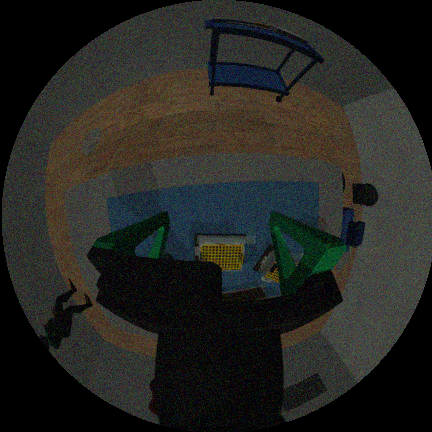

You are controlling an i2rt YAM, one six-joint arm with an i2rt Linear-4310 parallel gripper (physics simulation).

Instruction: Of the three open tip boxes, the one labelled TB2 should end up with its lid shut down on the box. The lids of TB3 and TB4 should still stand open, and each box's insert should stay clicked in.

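Frame: origin at the arm's base, x back, y right, z up, level; centimetres.
Where they show: gripper, between the fingertips: (219, 216).
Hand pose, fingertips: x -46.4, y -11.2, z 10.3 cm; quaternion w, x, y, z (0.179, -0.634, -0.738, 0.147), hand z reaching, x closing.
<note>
Each offset is from my fingertips to the centre of the thing. "spot": to the spot under its first point. Level surfaces: height alone.
A tip box {dx +15.0, dy +4.5, dz -23.1 cm} (222, 256) with a yellow perforated insert stands on the blue mat, between and beyond the two green fingers. Its pale see-through lid {spot: dx +7.0, dy +2.7, dz -15.2 cm} (221, 239) stands open along its far side. A second tip box {dx +19.6, dy +26.0, dz -23.1 cm} (272, 274) with a yellow insert is to the right, turned at an angle and partly hidden behind the right finger; its lid looks raised. The third box cannot be made out. The labels are too small and dark to read. My gripper (219, 216) is open, its fingers wide apart, with no object between the tips, above the mat.
The blue mat {dz -29.6 cm} (215, 205) lies on a grey surface. A blue cart (214, 50) stands at the far side on the wooden floor. A dark round object (365, 194) and a blue device (347, 227) are at the right. A dark arm-like shape (61, 317) is at the lower left.
</note>
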